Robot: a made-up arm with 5 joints.
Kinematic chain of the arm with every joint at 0, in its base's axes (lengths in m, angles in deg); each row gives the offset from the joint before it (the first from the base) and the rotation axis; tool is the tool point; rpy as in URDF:
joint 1: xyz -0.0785 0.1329 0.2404 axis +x
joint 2: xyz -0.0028 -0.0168 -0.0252 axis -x
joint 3: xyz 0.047 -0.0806 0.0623 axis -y
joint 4: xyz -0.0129 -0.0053 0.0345 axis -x
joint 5: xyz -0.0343 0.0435 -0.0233 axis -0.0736 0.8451 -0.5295
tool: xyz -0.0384 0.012 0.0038 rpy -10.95 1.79 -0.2
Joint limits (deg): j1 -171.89..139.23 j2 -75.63..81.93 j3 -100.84..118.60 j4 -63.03..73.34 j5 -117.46..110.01
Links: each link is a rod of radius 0.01 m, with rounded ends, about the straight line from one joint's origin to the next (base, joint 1, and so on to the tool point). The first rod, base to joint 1, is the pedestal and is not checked.
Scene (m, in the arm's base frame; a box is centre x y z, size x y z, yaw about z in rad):
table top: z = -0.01
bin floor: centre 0.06 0.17 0 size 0.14 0.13 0.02 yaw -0.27
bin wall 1: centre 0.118 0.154 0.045 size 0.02 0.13 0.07 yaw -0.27
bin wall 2: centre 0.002 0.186 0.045 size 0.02 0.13 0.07 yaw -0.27
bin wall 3: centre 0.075 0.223 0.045 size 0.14 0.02 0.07 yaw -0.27
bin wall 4: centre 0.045 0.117 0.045 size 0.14 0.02 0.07 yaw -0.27
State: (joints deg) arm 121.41 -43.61 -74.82 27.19 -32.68
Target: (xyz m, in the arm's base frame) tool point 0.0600 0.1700 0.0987
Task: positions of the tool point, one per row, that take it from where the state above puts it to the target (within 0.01 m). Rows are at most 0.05 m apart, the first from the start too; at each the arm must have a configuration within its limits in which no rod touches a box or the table.
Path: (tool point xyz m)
1: -0.0500 0.2048 0.0936
2: -0.0176 0.2251 0.1074
3: 0.0169 0.2453 0.1353
4: 0.0327 0.2179 0.1178
5: 0.0475 0.1927 0.1066
6: 0.0600 0.1700 0.0987

